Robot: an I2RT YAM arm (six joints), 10 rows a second.
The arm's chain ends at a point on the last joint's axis. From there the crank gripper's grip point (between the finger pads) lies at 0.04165 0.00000 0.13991 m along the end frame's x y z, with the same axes.
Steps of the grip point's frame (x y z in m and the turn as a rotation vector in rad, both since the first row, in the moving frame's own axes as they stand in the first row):
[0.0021, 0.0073, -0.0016, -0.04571, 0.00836, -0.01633]
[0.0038, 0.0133, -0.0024, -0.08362, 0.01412, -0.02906]
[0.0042, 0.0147, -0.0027, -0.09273, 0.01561, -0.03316]
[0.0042, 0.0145, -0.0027, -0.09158, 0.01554, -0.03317]
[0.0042, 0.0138, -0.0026, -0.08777, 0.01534, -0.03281]
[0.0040, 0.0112, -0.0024, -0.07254, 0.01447, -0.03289]
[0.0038, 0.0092, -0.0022, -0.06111, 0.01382, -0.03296]
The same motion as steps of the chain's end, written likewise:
[0.0009, 0.0016, -0.0011, -0.04571, 0.00836, -0.01633]
[0.0017, 0.0029, -0.0014, -0.08362, 0.01412, -0.02906]
[0.0018, 0.0032, -0.0015, -0.09273, 0.01561, -0.03316]
[0.0018, 0.0032, -0.0015, -0.09158, 0.01554, -0.03317]
[0.0019, 0.0030, -0.0015, -0.08777, 0.01534, -0.03281]
[0.0018, 0.0025, -0.0015, -0.07254, 0.01447, -0.03289]
[0.0018, 0.0021, -0.0014, -0.06111, 0.01382, -0.03296]

